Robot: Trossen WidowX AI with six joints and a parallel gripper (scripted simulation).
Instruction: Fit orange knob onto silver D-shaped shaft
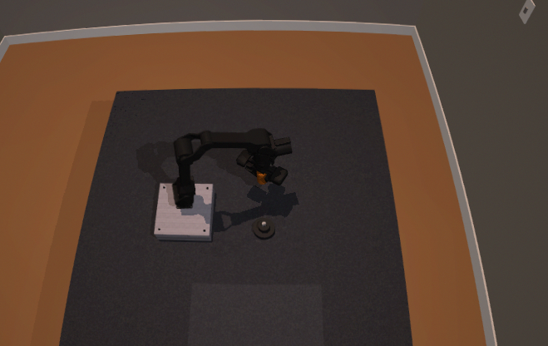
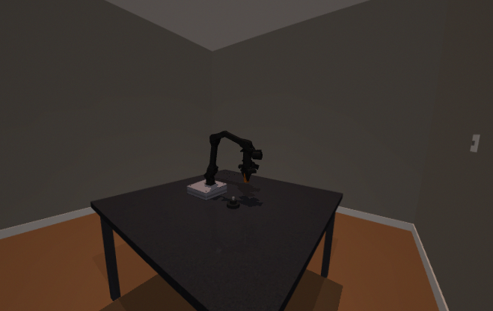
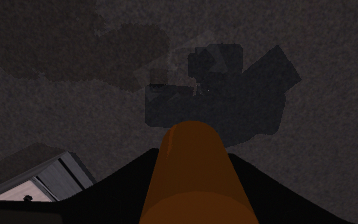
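Right now the round pedestal with shaft is 150 mm to the right of my gripper tip and 110 mm below it. Also, from my gripper tip: orange knob (30 mm above).
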